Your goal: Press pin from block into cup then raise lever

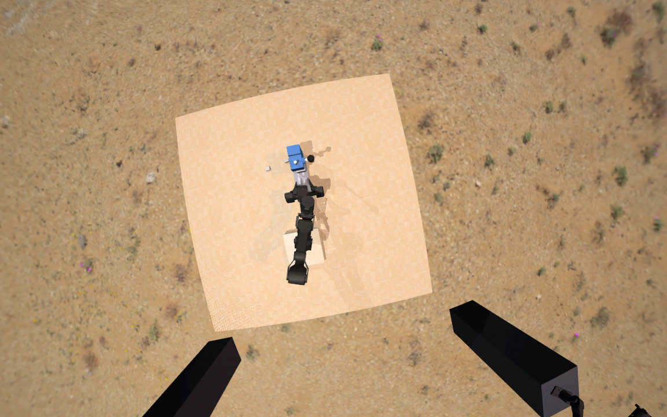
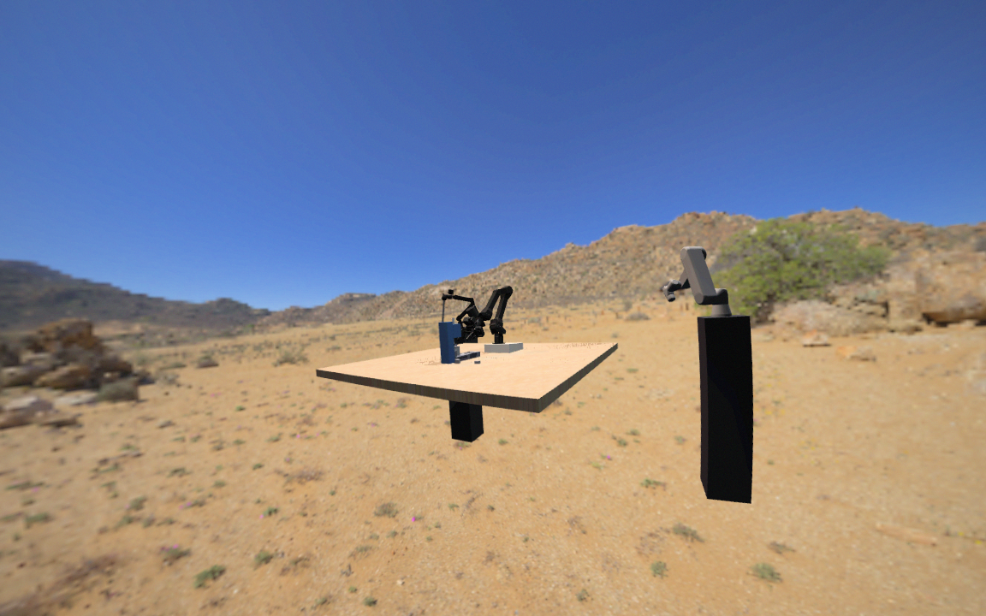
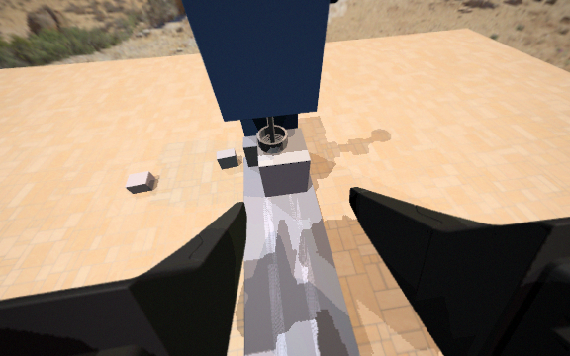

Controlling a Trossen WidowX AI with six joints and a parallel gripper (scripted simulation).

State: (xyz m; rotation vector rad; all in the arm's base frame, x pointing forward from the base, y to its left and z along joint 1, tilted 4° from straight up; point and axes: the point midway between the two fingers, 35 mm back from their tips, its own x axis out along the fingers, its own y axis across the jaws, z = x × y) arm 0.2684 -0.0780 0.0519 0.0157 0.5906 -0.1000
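My gripper tip is 16 cm below the lever, 6 cm to the left of it and 6 cm short of it. Also, from my gripper tip: punch ram (8 cm ahead, 4 cm above).
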